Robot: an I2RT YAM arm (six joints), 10 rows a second.
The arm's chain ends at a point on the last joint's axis. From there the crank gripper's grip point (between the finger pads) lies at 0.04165 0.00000 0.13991 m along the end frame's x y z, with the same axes.
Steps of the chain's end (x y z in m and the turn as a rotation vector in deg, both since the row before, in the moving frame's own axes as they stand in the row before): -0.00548 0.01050 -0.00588 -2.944 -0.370 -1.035; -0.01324 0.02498 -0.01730 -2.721 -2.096 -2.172; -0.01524 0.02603 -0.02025 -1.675 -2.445 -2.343; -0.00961 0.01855 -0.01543 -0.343 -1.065 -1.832; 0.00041 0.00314 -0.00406 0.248 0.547 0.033; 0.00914 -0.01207 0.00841 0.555 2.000 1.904; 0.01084 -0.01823 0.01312 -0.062 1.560 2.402; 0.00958 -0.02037 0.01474 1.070 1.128 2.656
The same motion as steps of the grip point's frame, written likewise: -0.00633 0.01695 -0.00578 -2.944 -0.370 -1.035; -0.01829 0.03017 -0.01599 -2.721 -2.096 -2.172; -0.02120 0.02856 -0.01864 -1.675 -2.445 -2.343; -0.01223 0.01810 -0.01468 -0.343 -1.065 -1.832; 0.00174 0.00256 -0.00447 0.248 0.547 0.033; 0.01400 -0.01195 0.00687 0.555 2.000 1.904; 0.01459 -0.01625 0.01193 -0.062 1.560 2.402; 0.01234 -0.02098 0.01389 1.070 1.128 2.656
